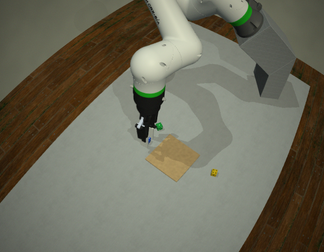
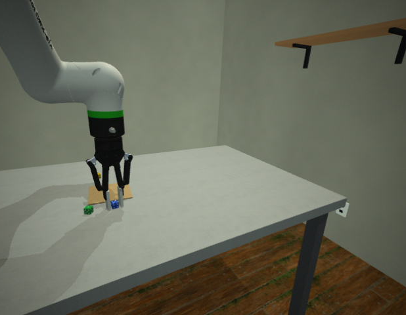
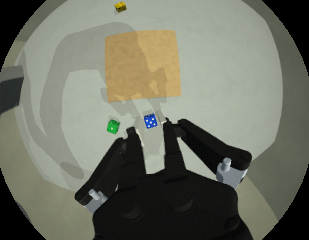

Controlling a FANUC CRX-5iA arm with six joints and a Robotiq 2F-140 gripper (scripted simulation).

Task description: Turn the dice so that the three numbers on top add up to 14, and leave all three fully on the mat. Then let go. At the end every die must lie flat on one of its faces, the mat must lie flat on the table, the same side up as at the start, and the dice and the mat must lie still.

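Right now the blue die is 20 mm below my hand. Also, from my hand: yellow die 270 mm to the left, 40 mm ahead, 20 mm below; then green die 70 mm behind, 20 mm to the left, 20 mm below; then tan mat 110 mm to the left, 30 mm below, 30 mm ahead.
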